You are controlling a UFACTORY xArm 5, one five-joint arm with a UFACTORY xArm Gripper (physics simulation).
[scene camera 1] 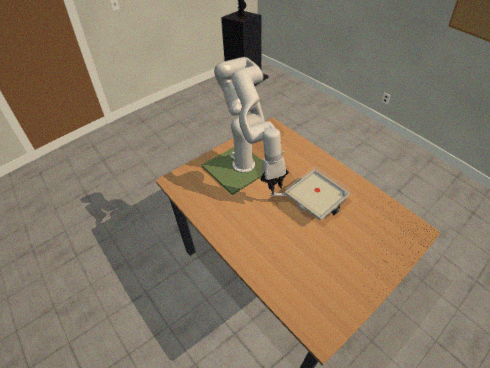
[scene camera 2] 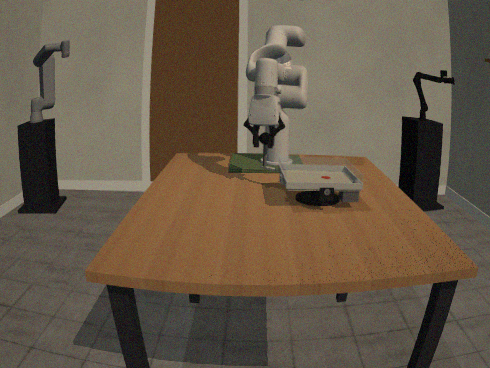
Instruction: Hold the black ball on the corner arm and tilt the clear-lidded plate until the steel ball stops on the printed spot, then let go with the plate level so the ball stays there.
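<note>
The plate point(scene camera 1: 307, 198) point(scene camera 2: 305, 187) stands raised over a round black base point(scene camera 2: 311, 199). It looks near level; its exact tilt is hard to judge. The red printed spot point(scene camera 1: 317, 190) point(scene camera 2: 325, 177) shows near its middle. A small greyish shape point(scene camera 1: 341, 193) near the plate's right corner in scene camera 1 may be the steel ball, but I cannot tell. The corner arm point(scene camera 1: 279, 194) point(scene camera 2: 265, 159) reaches from the plate's left corner to a thin upright post under the black ball point(scene camera 2: 265, 138). My gripper point(scene camera 1: 276, 189) point(scene camera 2: 263, 142) is shut on this ball, beside the plate.
The wooden table point(scene camera 1: 280, 250) point(scene camera 2: 240, 235) carries a green mat point(scene camera 1: 220, 172) point(scene camera 2: 242, 163) under my arm's base, behind the plate. Black pedestals point(scene camera 2: 37, 165) point(scene camera 2: 422, 160) with other arms stand on the floor beyond the table. A dark block point(scene camera 2: 349, 195) hangs under the plate's right side.
</note>
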